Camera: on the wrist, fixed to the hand. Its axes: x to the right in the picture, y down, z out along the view.
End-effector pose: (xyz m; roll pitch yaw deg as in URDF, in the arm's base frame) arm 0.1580 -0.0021 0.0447 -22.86 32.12 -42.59
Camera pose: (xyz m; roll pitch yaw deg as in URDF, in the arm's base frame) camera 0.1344 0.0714 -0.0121 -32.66 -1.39 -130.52
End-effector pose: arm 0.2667 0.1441 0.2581 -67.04 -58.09 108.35
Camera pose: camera 0.2774 0.2103 0.1896 66.11 -23.46 -22.99
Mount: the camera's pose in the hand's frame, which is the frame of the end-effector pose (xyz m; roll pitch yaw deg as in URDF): -0.0267 0.0677 -0.0624 -0.12 20.58 -88.92
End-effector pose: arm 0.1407 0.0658 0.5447 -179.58 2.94 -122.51
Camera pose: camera 0.0958 0.1222 0.6079 -176.96 -20.92 -34.72
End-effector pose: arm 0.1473 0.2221 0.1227 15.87 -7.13 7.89
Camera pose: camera 0.1149 0.3006 0.0782 9.07 35.97 -75.64
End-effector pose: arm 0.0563 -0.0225 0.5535 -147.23 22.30 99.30
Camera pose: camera 0.1488 -0.0263 0.5783 -145.10 -47.35 161.05
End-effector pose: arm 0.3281 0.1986 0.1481 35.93 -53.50 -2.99
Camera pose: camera 0.3257 0.2903 0.1202 67.50 28.80 -42.01
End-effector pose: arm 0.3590 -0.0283 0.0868 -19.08 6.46 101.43
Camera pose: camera 0.3233 -0.0719 0.0092 -6.93 1.61 12.27
